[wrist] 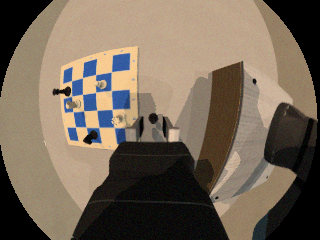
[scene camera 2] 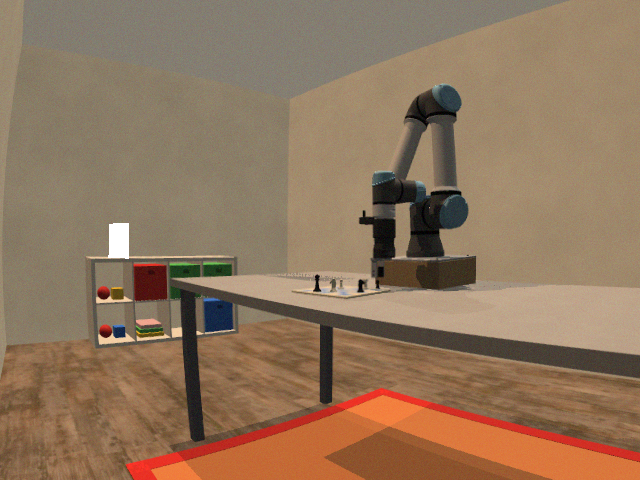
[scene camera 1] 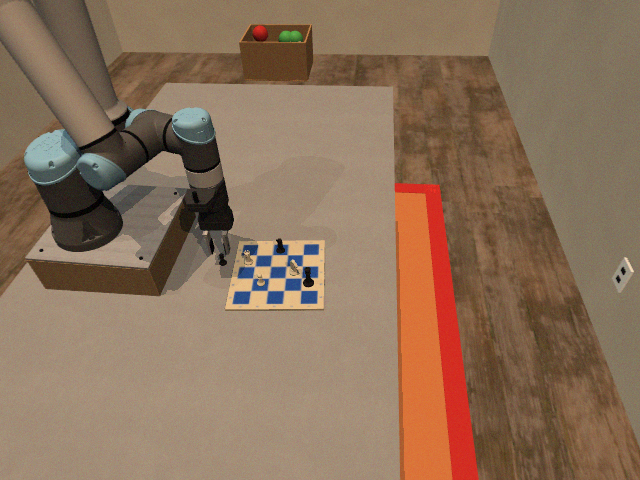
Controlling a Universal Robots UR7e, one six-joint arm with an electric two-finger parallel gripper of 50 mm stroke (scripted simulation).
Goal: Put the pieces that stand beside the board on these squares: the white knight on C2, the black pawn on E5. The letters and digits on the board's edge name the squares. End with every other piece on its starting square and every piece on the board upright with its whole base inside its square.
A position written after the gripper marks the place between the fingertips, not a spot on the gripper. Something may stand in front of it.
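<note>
Scene camera 1 shows the gripper (scene camera 1: 220,251) together with a chessboard (scene camera 1: 282,292). The wrist view has the chessboard (wrist: 119,68) and the gripper (wrist: 153,122) as well, while in scene camera 2 the gripper (scene camera 2: 377,277) can be seen too.
</note>
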